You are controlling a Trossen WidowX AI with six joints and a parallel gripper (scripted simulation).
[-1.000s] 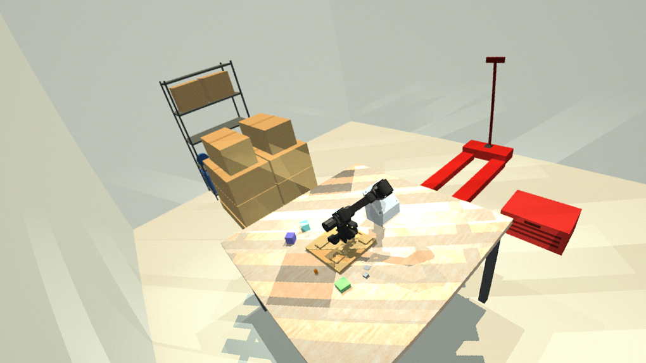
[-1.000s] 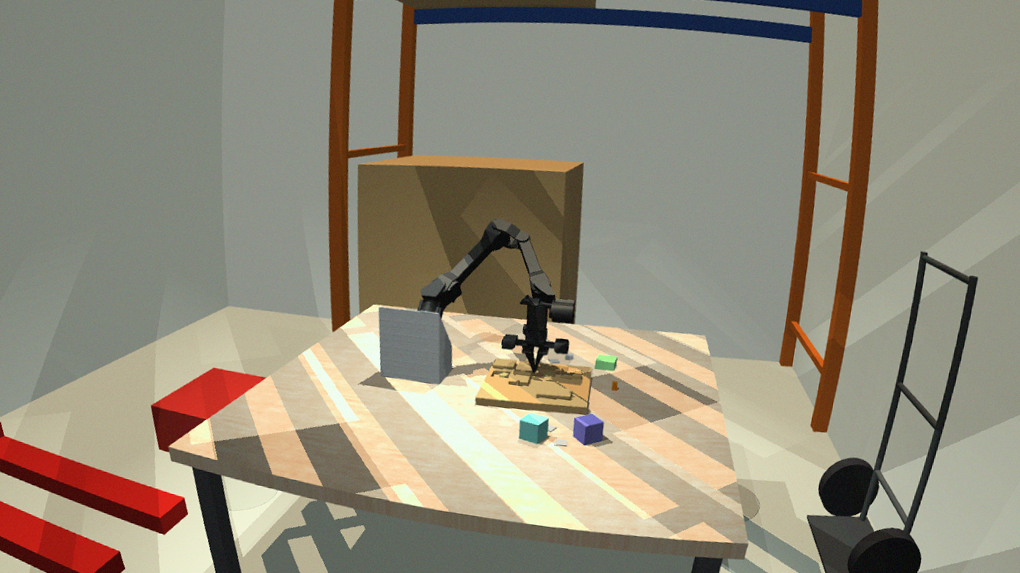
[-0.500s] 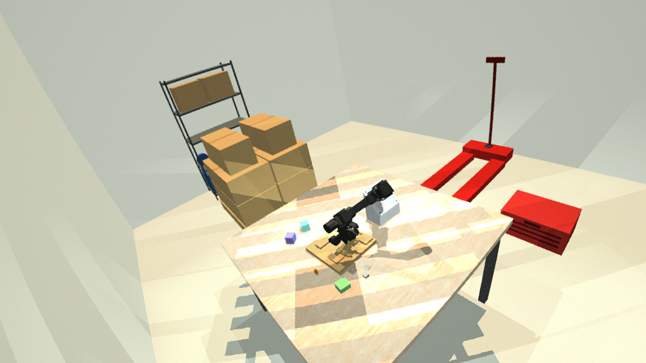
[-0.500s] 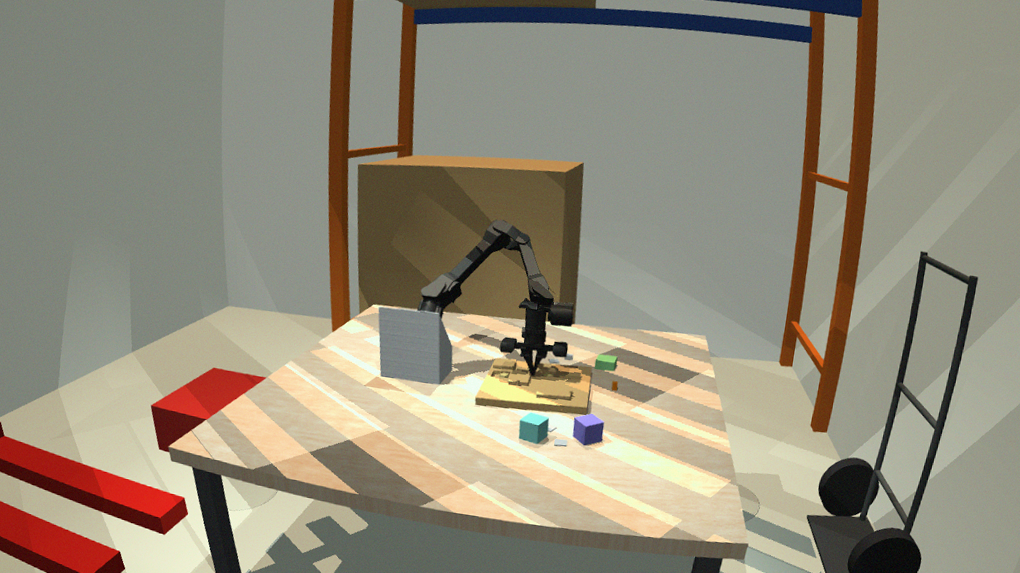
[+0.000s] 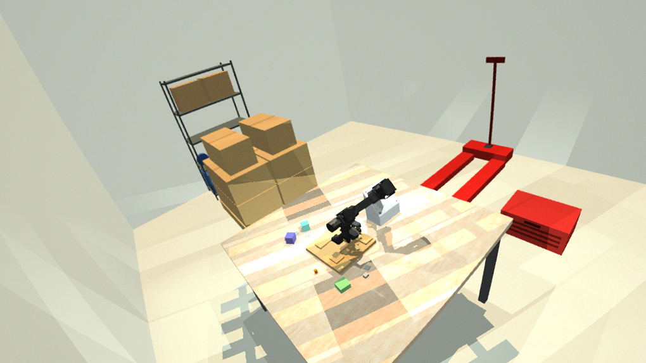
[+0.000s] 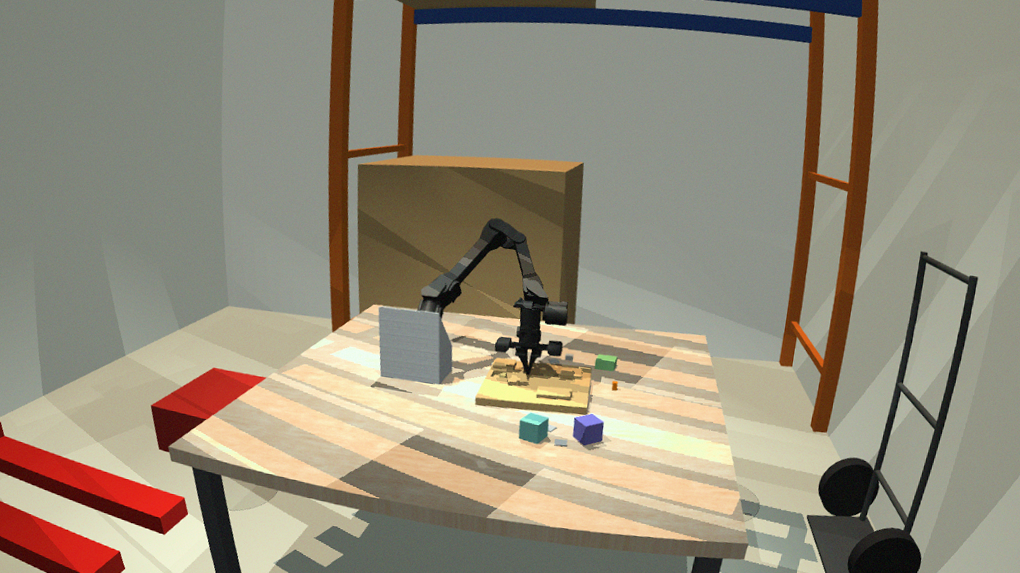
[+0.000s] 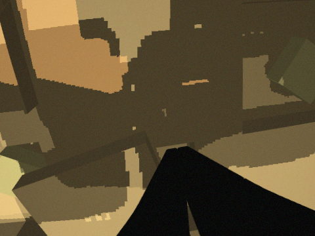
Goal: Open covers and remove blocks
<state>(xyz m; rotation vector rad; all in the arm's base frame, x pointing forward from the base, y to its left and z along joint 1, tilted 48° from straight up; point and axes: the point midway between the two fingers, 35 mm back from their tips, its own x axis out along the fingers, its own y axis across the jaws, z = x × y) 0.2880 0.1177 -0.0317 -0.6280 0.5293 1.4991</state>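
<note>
My gripper tip is 3 cm to the left of the wooden puzzle board and 2 cm short of it. From my gripper tip the other things lie so: tiny orange piece: 25 cm ahead, 1 cm to the left, 1 cm below; then small grey piece: 23 cm to the left, 9 cm ahead, 2 cm below; then green block: 21 cm ahead, 19 cm to the left, 1 cm below.
</note>
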